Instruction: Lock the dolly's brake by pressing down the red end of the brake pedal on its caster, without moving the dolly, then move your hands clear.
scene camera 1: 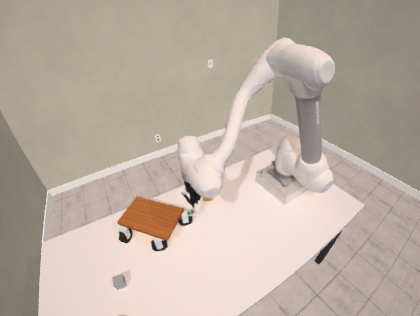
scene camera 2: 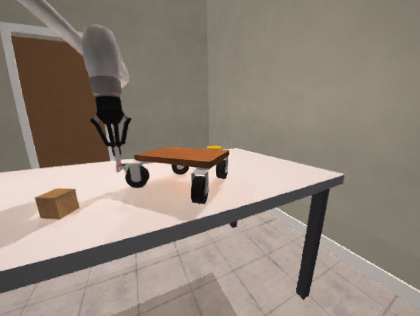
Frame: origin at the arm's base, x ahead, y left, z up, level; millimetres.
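Seen in the pictures: gripper, fingertip midpoint: [scene camera 1: 195,210] [scene camera 2: 118,164]; arm's base, origin of the base link: [scene camera 1: 285,174].
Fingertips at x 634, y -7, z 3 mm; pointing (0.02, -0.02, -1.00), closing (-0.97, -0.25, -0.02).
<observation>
Pixels of each thing's middle, then the offset from my fingertips to it. "*": a spot on its surface instead.
- brown wooden board, surface spot: [scene camera 2: 180,155] * 213 mm ahead, 97 mm right, 34 mm up
- caster with the brake pedal, surface spot: [scene camera 2: 137,177] * 61 mm ahead, 35 mm right, 47 mm down
- pedal's green end, surface spot: [scene camera 2: 127,165] [scene camera 1: 189,212] * 30 mm ahead, 6 mm right, 5 mm down
- brown block, body centre: [scene camera 2: 58,203] [scene camera 1: 208,194] 138 mm back, 135 mm right, 61 mm down
- small grey cube, body centre: [scene camera 1: 119,281] 476 mm ahead, 195 mm left, 67 mm down
- yellow object, body centre: [scene camera 2: 214,151] 550 mm ahead, 422 mm left, 62 mm down
The dolly, a brown wooden board [scene camera 1: 151,217] [scene camera 2: 180,155] on black-wheeled casters, stands upright on the table. The caster with the brake pedal [scene camera 1: 185,220] [scene camera 2: 137,177] is at its corner nearest the arm. The pedal's green end [scene camera 1: 190,213] [scene camera 2: 127,165] shows beside the wheel. Its red end [scene camera 2: 119,165] shows in scene camera 2, at the outer side; in scene camera 1 the fingertips seem to cover it. My gripper [scene camera 1: 194,206] [scene camera 2: 117,155] is shut and empty, pointing down, its tips right at the red end. Contact and exact pedal tilt are too small to tell.
A brown block [scene camera 1: 208,199] [scene camera 2: 57,203] lies on the table near the gripper's side of the dolly. A small grey cube [scene camera 1: 119,281] lies in front of the dolly in scene camera 1. A yellow object [scene camera 2: 214,148] shows behind the board in scene camera 2.
</observation>
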